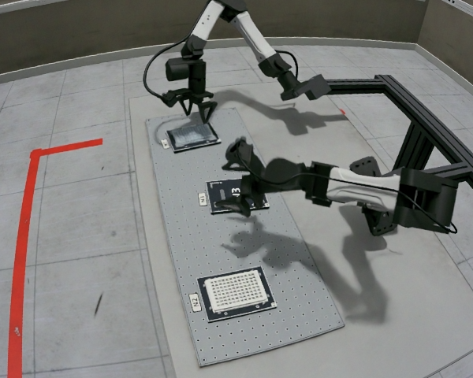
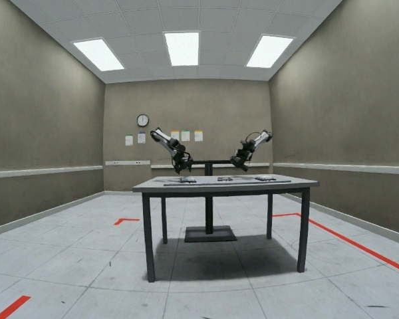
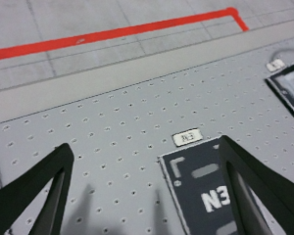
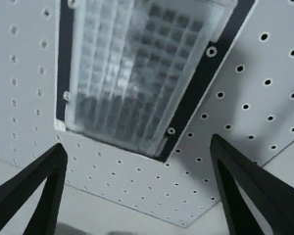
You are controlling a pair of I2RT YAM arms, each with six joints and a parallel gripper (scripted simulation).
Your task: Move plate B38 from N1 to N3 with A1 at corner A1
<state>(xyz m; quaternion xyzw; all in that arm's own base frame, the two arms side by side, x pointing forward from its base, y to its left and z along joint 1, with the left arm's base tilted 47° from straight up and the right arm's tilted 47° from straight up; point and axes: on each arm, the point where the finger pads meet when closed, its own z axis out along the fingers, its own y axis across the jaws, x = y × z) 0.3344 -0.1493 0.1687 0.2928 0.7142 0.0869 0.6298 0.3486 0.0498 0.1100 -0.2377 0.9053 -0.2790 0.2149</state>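
Observation:
Right now my right hand is 2 cm short of the clear plate B38, 2 cm to the right of it and 5 cm above it. Round my right hand: white plate B83 (4 cm ahead, 63 cm to the left, 5 cm below); A1 corner tag (12 cm behind, 38 cm to the left, 6 cm below); nest N3 (5 cm behind, 32 cm to the left, 6 cm below).

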